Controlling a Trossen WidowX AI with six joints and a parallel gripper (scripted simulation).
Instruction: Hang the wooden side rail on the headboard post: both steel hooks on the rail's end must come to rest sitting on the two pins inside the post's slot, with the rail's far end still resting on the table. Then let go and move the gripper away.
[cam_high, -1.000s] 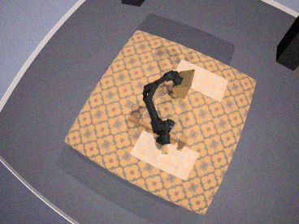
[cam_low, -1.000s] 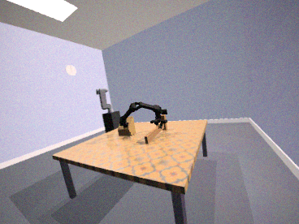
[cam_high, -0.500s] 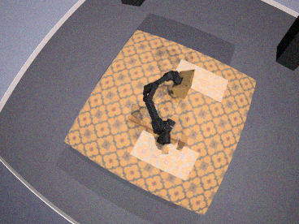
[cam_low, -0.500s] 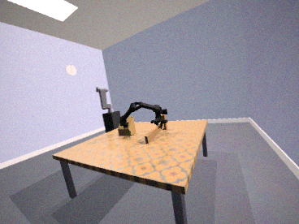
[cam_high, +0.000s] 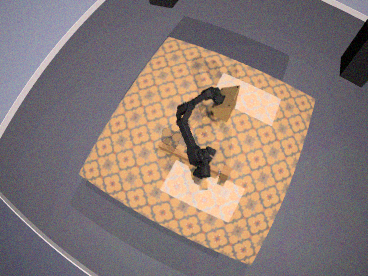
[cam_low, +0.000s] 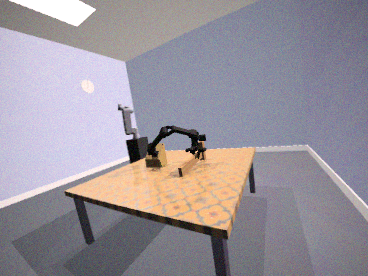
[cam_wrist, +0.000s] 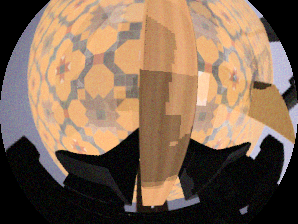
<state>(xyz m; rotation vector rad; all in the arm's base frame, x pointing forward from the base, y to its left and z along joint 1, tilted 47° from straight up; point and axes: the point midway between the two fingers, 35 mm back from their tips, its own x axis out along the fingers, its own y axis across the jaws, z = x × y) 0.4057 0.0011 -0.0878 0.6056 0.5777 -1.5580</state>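
Right now my gripper tip is 1 cm short of the headboard post, 13 cm to the right of it and 5 cm below it.
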